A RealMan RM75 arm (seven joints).
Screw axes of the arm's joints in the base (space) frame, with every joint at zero. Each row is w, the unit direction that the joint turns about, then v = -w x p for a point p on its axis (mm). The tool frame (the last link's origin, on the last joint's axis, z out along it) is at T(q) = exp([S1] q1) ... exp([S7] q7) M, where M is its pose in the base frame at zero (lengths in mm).
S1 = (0, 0, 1, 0, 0, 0)
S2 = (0, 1, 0, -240.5, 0, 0)
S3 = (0, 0, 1, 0, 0, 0)
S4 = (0, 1, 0, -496.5, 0, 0)
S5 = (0, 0, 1, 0, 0, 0)
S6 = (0, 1, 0, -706.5, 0, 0)
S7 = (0, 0, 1, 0, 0, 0)
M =
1 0 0 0
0 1 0 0
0 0 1 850.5
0 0 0 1
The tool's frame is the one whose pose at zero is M.
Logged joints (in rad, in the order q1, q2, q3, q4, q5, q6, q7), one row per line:
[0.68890, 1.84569, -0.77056, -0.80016, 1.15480, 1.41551, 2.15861]
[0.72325, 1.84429, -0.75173, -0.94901, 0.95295, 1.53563, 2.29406]
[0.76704, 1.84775, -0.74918, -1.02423, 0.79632, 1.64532, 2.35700]
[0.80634, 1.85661, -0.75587, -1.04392, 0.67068, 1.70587, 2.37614]
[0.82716, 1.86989, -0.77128, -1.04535, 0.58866, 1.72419, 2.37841]
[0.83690, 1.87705, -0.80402, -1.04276, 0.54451, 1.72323, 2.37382]
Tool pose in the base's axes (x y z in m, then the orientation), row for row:
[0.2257, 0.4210, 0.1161, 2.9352, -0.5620, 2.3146]
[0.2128, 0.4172, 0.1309, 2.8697, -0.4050, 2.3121]
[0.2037, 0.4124, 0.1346, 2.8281, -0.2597, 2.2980]
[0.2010, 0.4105, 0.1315, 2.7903, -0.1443, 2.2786]
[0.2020, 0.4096, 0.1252, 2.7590, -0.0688, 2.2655]
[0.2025, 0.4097, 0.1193, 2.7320, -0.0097, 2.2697]
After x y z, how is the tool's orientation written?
As angles about the fixed x, y, z axes (roll, pitch, yaw), in radians.
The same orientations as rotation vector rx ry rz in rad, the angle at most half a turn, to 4 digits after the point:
[-1.1387, -2.3977, -0.5593]
[-1.2095, -2.5505, -0.5867]
[-1.2747, -2.6907, -0.5884]
[1.3192, 2.7710, 0.5875]
[1.2855, 2.6974, 0.5676]
[1.2381, 2.6509, 0.5569]

